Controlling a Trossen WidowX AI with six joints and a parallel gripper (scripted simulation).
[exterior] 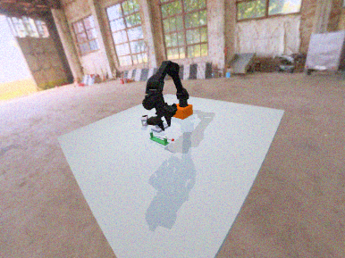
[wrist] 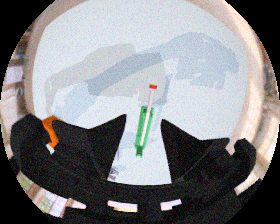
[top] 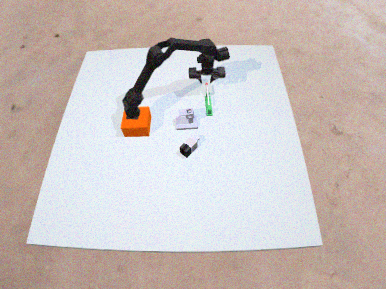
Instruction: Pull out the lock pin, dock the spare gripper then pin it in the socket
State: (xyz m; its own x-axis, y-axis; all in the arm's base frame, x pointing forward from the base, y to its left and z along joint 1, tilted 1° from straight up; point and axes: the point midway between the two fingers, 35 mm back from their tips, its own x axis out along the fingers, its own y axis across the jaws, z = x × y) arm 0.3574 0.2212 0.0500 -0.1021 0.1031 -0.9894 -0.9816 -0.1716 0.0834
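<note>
My gripper tip is now 20 mm short of the green bar, 70 mm to the left of it and 80 mm above it. From my gripper tip the other things lie so: spare gripper (50 mm behind, 350 mm to the right, 80 mm below); then mount (80 mm behind, 200 mm to the right, 50 mm below).
</note>
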